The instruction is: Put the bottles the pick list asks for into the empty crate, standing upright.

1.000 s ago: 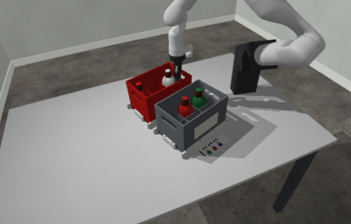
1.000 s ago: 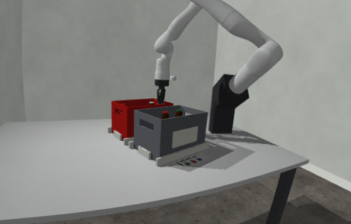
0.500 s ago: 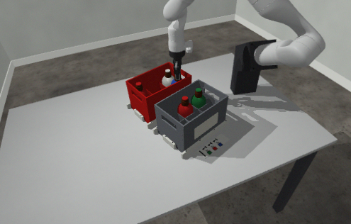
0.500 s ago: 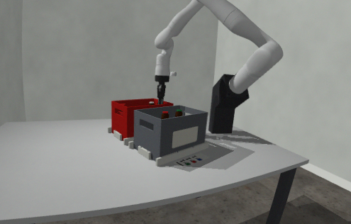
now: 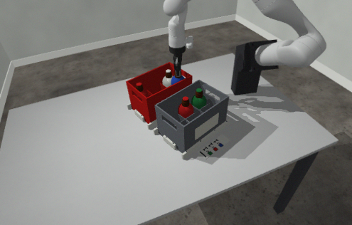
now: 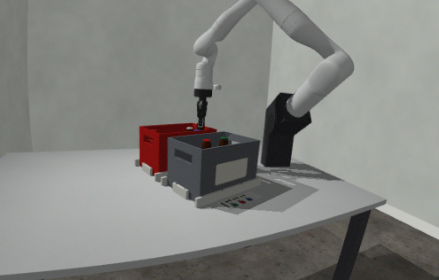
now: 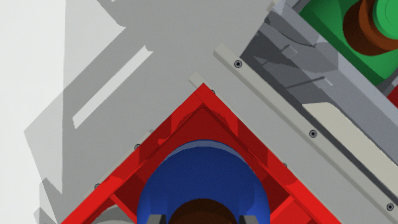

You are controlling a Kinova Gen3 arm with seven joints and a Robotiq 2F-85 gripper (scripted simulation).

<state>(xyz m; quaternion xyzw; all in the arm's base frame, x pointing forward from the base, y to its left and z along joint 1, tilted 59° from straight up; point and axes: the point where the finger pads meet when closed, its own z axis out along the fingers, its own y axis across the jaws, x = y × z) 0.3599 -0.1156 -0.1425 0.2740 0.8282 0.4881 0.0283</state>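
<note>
My hand is 7 cm above the blue-label bottle. Also, from my hand: red crate: 12 cm below, 10 cm ahead, 1 cm to the right; white-label bottle: 11 cm below, 8 cm to the right, 3 cm ahead; green-label bottle: 14 cm to the left, 11 cm below, 5 cm behind.
</note>
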